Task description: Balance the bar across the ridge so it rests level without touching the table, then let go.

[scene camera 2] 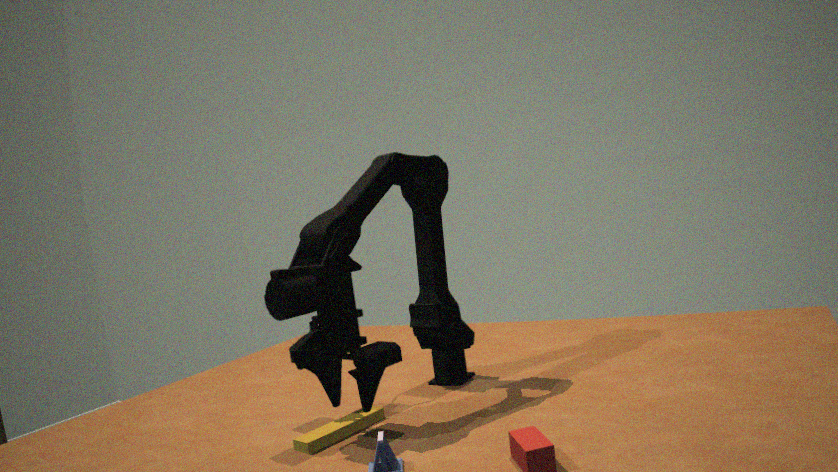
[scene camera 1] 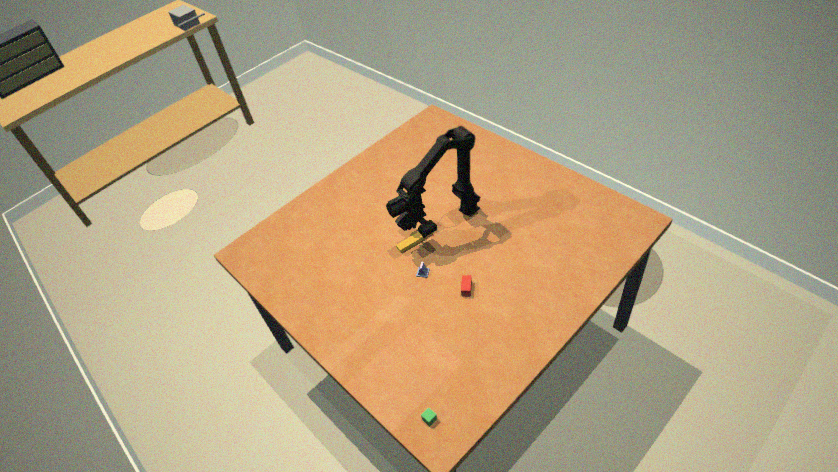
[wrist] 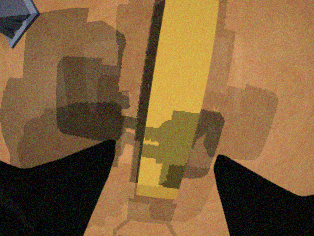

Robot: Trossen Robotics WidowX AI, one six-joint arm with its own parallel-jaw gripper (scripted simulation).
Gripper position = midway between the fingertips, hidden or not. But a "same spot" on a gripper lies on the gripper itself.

my gripper: scene camera 2; scene camera 1 419, 232; wrist
same spot on my gripper: (scene camera 2: 330, 375) = (wrist: 254, 219)
